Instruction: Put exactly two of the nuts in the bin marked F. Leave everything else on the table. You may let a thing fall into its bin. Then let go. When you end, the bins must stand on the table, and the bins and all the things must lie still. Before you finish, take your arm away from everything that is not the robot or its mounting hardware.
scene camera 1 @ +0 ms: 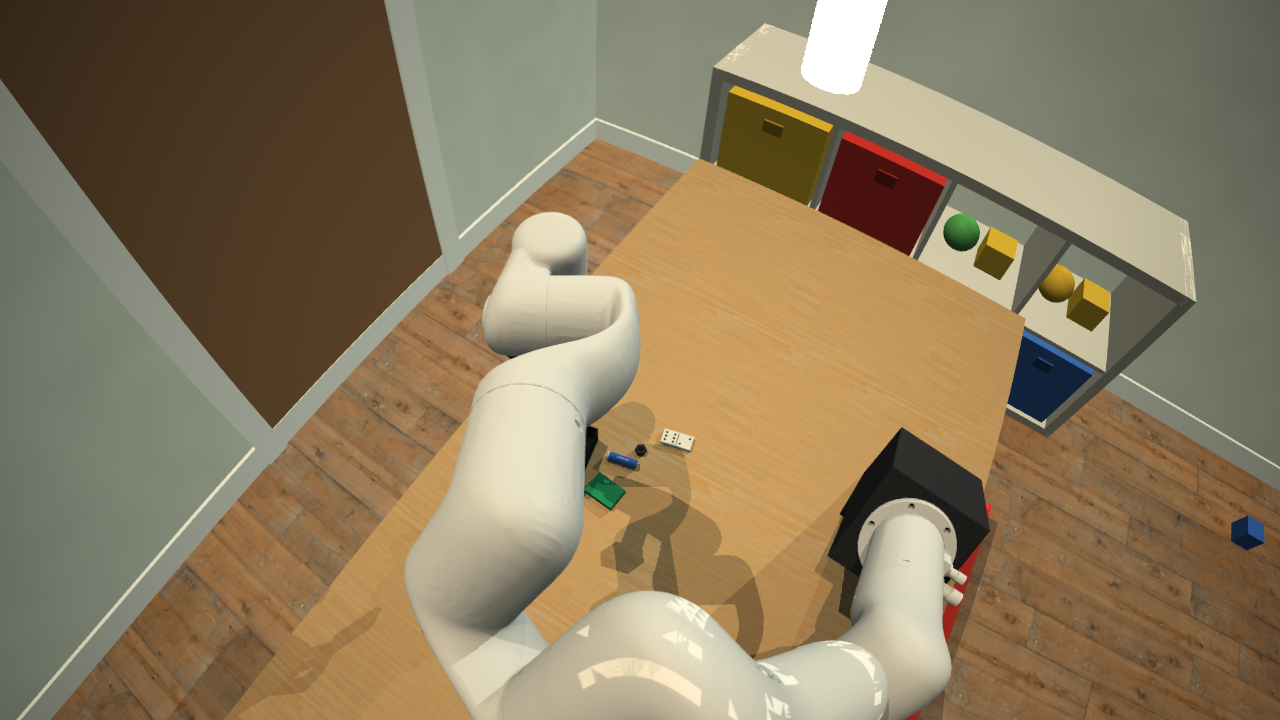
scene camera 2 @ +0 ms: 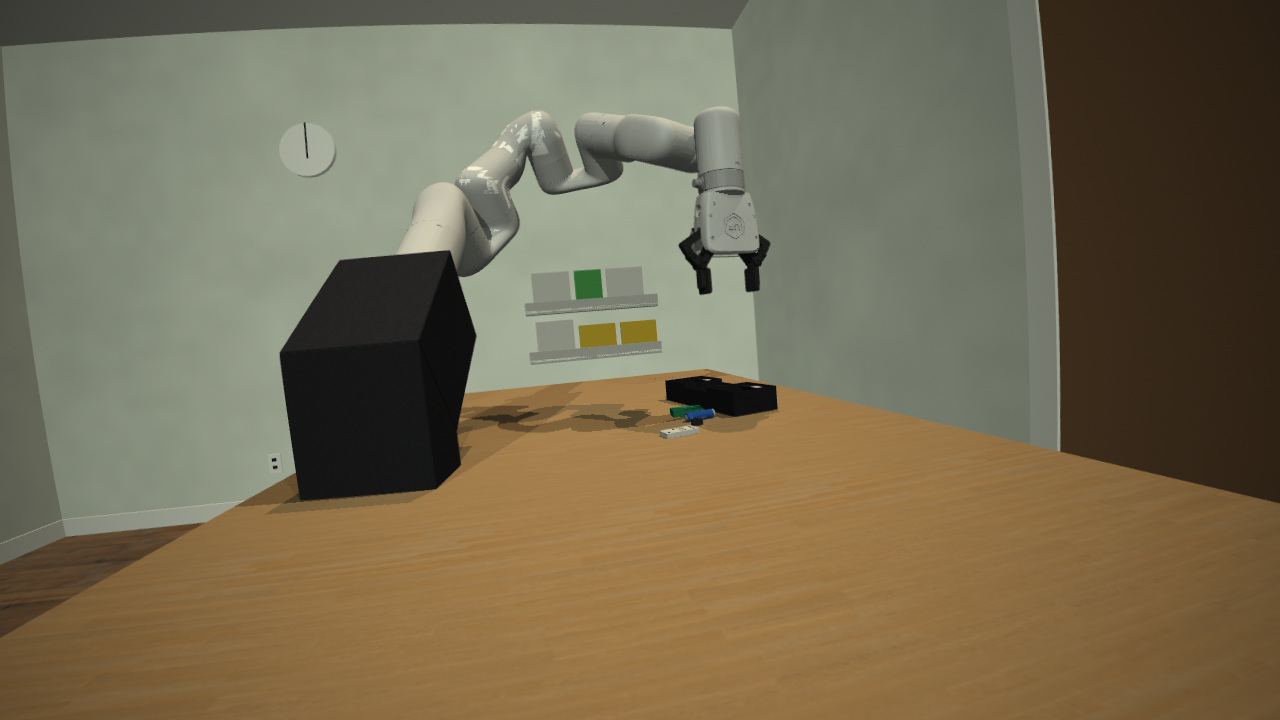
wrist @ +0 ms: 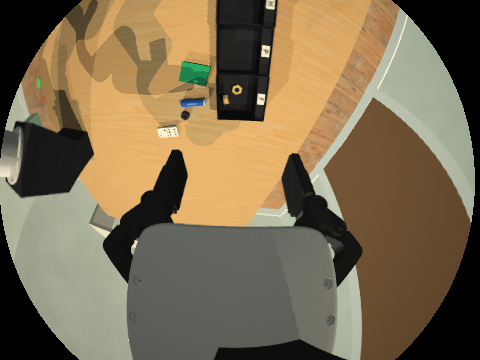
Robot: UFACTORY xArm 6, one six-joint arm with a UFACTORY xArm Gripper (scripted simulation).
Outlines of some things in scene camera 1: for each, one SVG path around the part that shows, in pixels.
A green card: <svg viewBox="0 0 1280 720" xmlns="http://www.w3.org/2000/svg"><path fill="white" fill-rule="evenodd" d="M599 472L584 489L584 492L611 511L625 494L626 490Z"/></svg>
